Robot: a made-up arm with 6 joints.
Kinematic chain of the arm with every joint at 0, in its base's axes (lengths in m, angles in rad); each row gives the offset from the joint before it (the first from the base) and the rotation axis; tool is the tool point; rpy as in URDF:
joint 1: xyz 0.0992 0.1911 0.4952 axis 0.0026 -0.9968 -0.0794
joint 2: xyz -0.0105 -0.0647 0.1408 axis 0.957 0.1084 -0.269
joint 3: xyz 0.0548 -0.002 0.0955 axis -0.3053 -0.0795 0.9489
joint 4: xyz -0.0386 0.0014 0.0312 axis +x
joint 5: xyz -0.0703 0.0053 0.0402 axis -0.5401 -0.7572 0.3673
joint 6: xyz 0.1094 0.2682 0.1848 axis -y
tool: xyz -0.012 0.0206 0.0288 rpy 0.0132 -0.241 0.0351
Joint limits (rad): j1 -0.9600..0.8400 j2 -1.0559..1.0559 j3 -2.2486..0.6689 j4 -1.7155..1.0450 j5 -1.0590..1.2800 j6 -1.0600..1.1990
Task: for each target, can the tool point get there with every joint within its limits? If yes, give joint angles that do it. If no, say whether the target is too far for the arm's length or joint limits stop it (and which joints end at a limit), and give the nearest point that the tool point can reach.
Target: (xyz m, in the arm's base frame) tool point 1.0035 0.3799 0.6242
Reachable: no: too far | nearest point 0.7462 0.2982 0.6227 | short by 0.270 m
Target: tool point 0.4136 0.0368 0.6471
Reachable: yes | joints 0.2933 0.5961 -1.8805 -1.4125 -0.2670 0.7833
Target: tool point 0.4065 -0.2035 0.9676
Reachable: yes | joints -0.3463 0.8553 -0.9033 0.5307 0.4051 -0.2829
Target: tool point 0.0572 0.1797 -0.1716
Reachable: no: joint limits stop it (at a limit: joint 1, joint 2) | nearest point 0.0053 0.2114 0.2144 | short by 0.391 m
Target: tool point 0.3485 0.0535 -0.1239
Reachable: no: joint limits stop it (at a limit: joint 1, joint 2, joint 3) | nearest point 0.3502 0.0340 0.1677 | short by 0.292 m
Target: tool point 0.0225 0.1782 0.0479
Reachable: no: joint limits stop it (at a limit: joint 1, joint 2) | nearest point 0.0014 0.1975 0.2153 | short by 0.170 m
